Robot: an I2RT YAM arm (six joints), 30 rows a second.
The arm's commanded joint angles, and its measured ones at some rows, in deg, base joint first. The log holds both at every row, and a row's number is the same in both.
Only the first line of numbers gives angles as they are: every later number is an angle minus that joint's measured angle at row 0.
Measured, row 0:
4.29 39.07 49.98 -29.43 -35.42 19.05
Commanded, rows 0 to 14:
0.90 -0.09 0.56 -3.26 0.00 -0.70
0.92 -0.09 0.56 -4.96 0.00 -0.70
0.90 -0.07 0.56 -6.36 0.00 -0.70
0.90 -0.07 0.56 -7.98 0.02 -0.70
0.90 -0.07 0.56 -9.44 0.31 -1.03
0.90 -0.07 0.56 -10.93 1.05 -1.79
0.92 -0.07 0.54 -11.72 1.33 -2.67
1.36 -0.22 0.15 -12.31 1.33 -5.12
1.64 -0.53 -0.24 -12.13 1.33 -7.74
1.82 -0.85 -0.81 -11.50 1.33 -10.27
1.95 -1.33 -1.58 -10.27 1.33 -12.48
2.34 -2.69 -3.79 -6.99 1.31 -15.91
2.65 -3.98 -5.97 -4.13 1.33 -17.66
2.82 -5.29 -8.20 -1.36 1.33 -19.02
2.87 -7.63 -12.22 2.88 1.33 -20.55
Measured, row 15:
2.06 -3.30 -5.05 -2.51 1.20 -11.76
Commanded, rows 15 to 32:
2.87 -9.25 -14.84 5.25 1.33 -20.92
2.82 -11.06 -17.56 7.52 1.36 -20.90
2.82 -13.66 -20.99 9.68 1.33 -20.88
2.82 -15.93 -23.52 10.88 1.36 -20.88
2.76 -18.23 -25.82 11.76 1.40 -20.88
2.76 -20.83 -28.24 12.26 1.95 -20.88
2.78 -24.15 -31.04 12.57 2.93 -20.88
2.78 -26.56 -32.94 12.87 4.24 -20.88
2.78 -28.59 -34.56 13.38 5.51 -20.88
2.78 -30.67 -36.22 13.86 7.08 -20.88
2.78 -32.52 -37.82 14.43 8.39 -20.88
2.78 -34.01 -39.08 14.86 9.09 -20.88
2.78 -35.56 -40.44 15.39 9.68 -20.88
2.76 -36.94 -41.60 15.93 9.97 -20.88
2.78 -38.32 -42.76 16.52 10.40 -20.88
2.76 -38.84 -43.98 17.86 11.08 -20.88
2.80 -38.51 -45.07 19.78 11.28 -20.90
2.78 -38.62 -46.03 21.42 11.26 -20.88
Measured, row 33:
2.39 -37.66 -43.28 18.40 8.33 -19.89
